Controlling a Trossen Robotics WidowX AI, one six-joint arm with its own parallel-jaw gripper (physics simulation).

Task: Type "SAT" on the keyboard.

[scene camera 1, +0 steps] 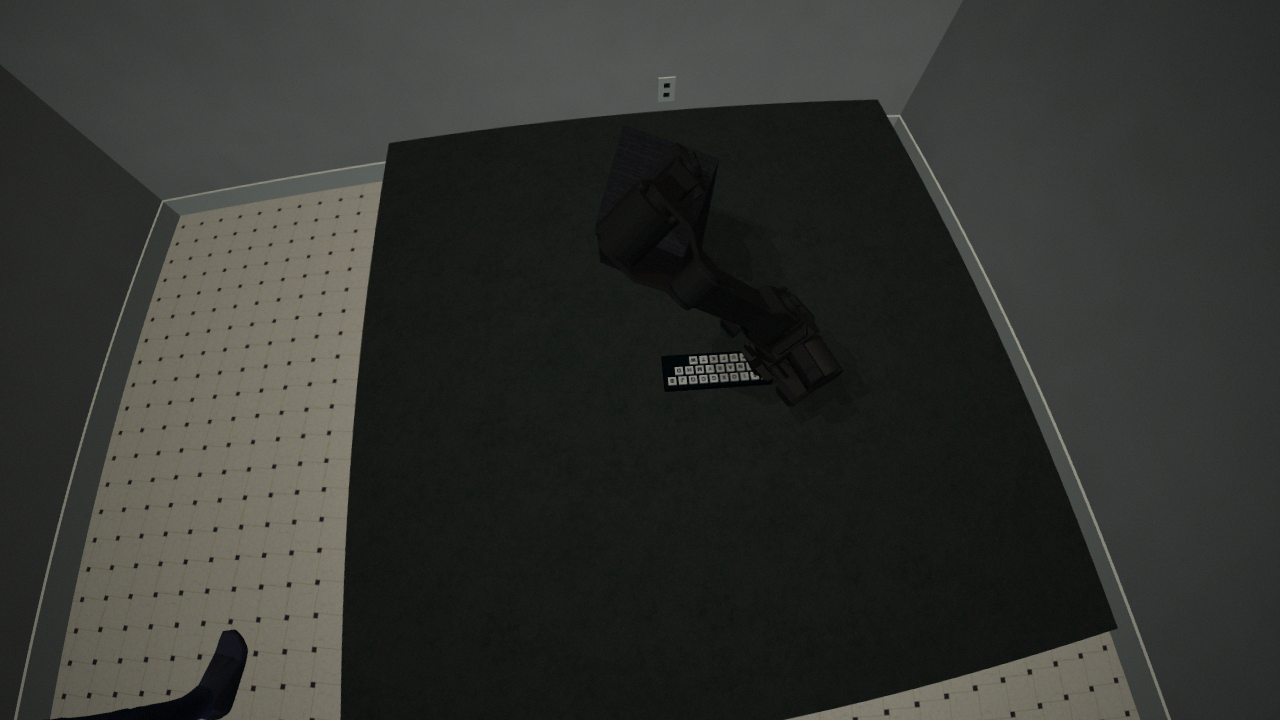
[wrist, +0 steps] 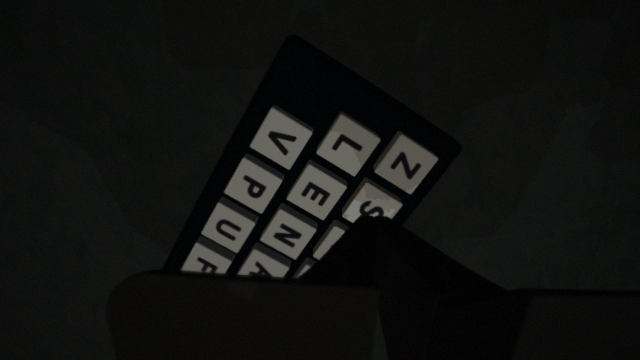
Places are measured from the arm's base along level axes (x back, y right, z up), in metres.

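Pixels of known places: gripper, between the fingertips: (scene camera 1: 755,372) (wrist: 371,230); arm's base, origin of its link: (scene camera 1: 682,176).
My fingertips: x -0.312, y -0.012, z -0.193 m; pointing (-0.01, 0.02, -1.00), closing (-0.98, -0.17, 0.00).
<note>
For each thing: its top centre in the pictures, then the offset to it from my fingertips. Level surfaces: height alone.
- black keyboard, centre of its top: (wrist: 234,313) (scene camera 1: 717,368) dx +0.040, dy +0.056, dz -0.013 m
- dark table, height of its surface: dz -0.030 m
- S key, centre of its top: (wrist: 372,210) dx -0.001, dy +0.000, dz -0.013 m
- Z key, centre of its top: (wrist: 406,165) dx -0.008, dy -0.018, dz -0.013 m
- L key, centre of its top: (wrist: 347,146) dx +0.012, dy -0.020, dz -0.013 m
- E key, centre of its top: (wrist: 316,193) dx +0.019, dy -0.002, dz -0.013 m
The black keyboard (scene camera 1: 671,361) (wrist: 320,82) with pale letter keys lies flat on the dark table (scene camera 1: 554,501). My gripper (scene camera 1: 754,360) (wrist: 371,230) is shut and empty, at the keyboard's right end in the scene view. In the wrist view its tip overlaps the lower part of the S key (wrist: 367,199); whether it touches the key cannot be told. The A key (wrist: 262,262) shows partly above the dark finger body. The Z key (wrist: 406,162), L key (wrist: 348,144) and E key (wrist: 317,190) show fully. The T key cannot be made out in the wrist view.
The arm's base stands on a dark block (scene camera 1: 633,156) near the table's back edge. The arm reaches forward over the right end of the keyboard. A wall outlet (scene camera 1: 666,88) is behind the table. A person's foot (scene camera 1: 228,658) shows over the tiled floor (scene camera 1: 223,402) at lower left.
</note>
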